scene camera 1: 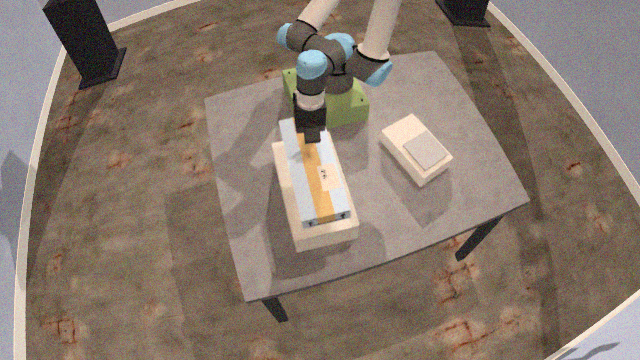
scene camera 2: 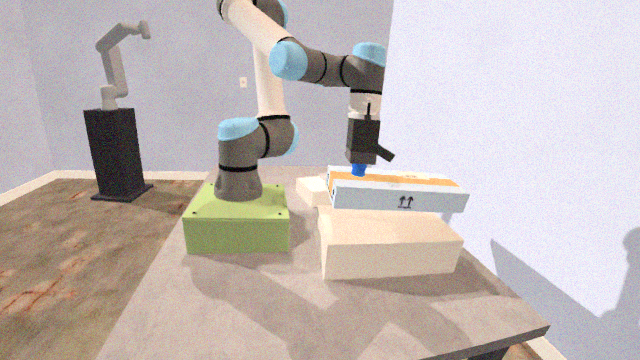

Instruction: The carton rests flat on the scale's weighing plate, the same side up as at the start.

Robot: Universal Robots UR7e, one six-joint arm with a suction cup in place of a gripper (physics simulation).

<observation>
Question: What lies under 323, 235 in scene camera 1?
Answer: A cream block.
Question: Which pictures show the carton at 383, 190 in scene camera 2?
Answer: Scene camera 1 and scene camera 2: all of them.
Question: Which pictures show the scale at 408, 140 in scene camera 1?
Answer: Scene camera 1 and scene camera 2: all of them.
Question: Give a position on a scale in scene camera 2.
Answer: At 313, 190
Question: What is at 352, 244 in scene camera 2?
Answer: A cream block.
</observation>
